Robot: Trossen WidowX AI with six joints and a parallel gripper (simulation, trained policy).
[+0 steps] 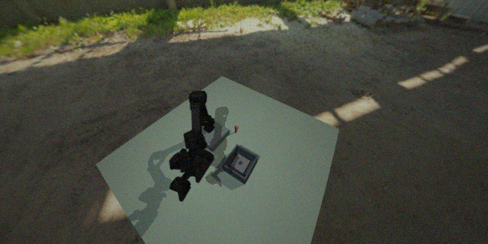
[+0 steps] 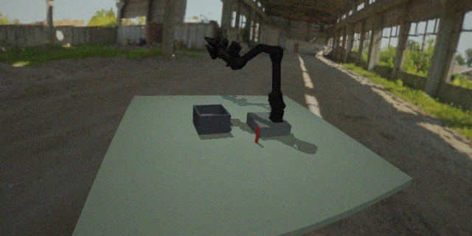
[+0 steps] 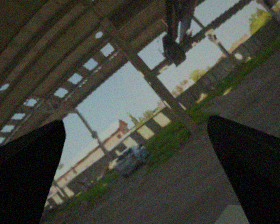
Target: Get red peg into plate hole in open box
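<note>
Now: gripper tip 16 cm past the red peg, 48 cm to the right of it and 40 cm above it. Also, from my gripper tip: dark box 1 cm ahead, 28 cm to the left, 41 cm below; plate 1 cm ahead, 28 cm to the left, 39 cm below.
</note>
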